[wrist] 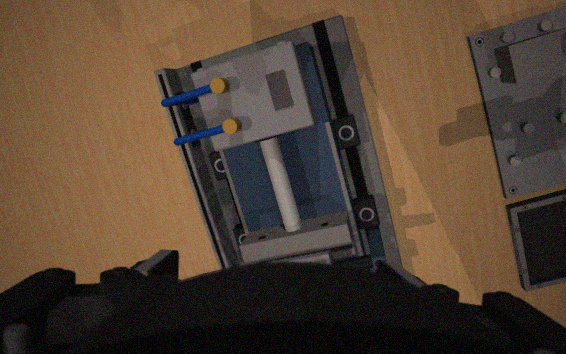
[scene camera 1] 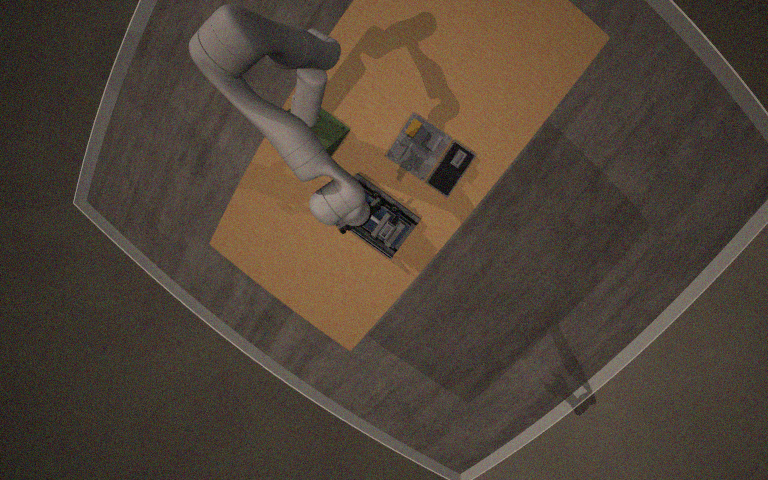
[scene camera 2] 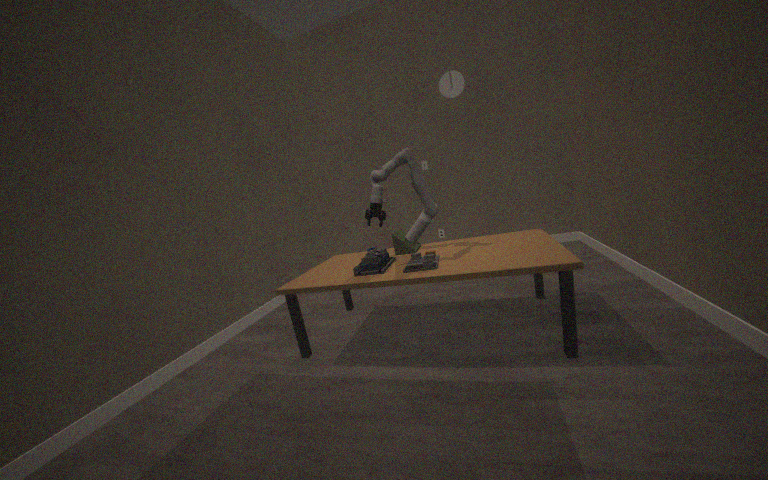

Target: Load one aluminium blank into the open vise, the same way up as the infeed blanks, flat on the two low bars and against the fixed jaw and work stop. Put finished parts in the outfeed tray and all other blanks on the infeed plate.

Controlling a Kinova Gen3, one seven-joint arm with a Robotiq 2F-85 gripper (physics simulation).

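Places are measured from the arm's base along level axes (x ahead, y left, z up), in metres.
Pixels of known places: gripper, fingertip midpoint: (scene camera 2: 374, 226); arm's base, link origin: (scene camera 1: 305, 117) (scene camera 2: 410, 239).
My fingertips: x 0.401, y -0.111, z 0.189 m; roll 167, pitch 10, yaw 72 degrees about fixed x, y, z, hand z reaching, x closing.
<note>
Ahead of a thing's pixels: the offset from my fingertips to its top centre. "pt": to the spot under its first point. Level surfaces: height alone.
My gripper (scene camera 2: 374, 224) (wrist: 277, 279) is open and empty, high above the vise; scene camera 1 mostly hides it under the arm. The vise {0.015 m ahead, 0.037 m right, 0.164 m down} (scene camera 1: 408, 217) (scene camera 2: 373, 263) shows in the wrist view with its grey block (wrist: 250, 100), screw {pt 0.000 m ahead, 0.031 m right, 0.178 m down} (wrist: 280, 185) and a jaw (wrist: 300, 240). Below that jaw, the gripper's body hides most of the vise. A light grey rectangular piece {0.082 m ahead, 0.031 m right, 0.149 m down} (scene camera 1: 387, 232) shows in the vise; whether it is a part is unclear. The infeed plate (scene camera 1: 395, 151) (wrist: 530, 181) carries grey blanks. The outfeed tray (scene camera 1: 444, 180) (wrist: 515, 240) holds a part {0.130 m ahead, 0.325 m left, 0.223 m down} (scene camera 1: 458, 158) with a rectangular outline.
A yellow block {0.065 m back, 0.310 m left, 0.220 m down} (scene camera 1: 414, 127) lies at a corner of the infeed plate. Two blue rods (wrist: 187, 96) (wrist: 200, 135) with yellow ends project over the vise's left edge. The green robot base (scene camera 1: 335, 133) (scene camera 2: 404, 243) stands behind on the wooden table {0.263 m down} (scene camera 1: 283, 249) (scene camera 2: 487, 257).
</note>
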